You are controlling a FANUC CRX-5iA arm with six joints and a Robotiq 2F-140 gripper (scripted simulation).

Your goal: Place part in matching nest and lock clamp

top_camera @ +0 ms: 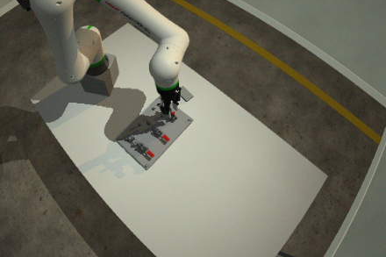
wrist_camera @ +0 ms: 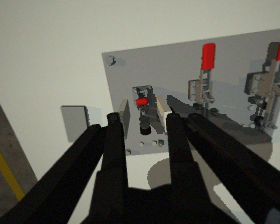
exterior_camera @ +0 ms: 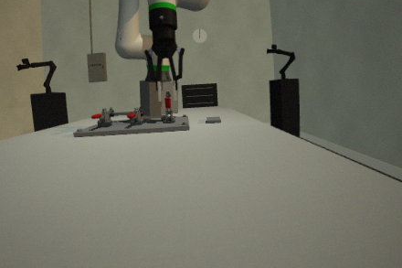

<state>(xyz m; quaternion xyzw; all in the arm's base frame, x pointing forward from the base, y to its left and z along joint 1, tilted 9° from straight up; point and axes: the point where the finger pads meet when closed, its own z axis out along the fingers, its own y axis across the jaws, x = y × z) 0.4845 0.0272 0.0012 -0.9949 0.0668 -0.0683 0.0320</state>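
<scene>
The grey part is 40 mm behind my hand, 160 mm to the left of it and 110 mm below it. From my hand the other things lie so: grey fixture plate (50 mm behind, 100 mm to the right, 110 mm below).
</scene>
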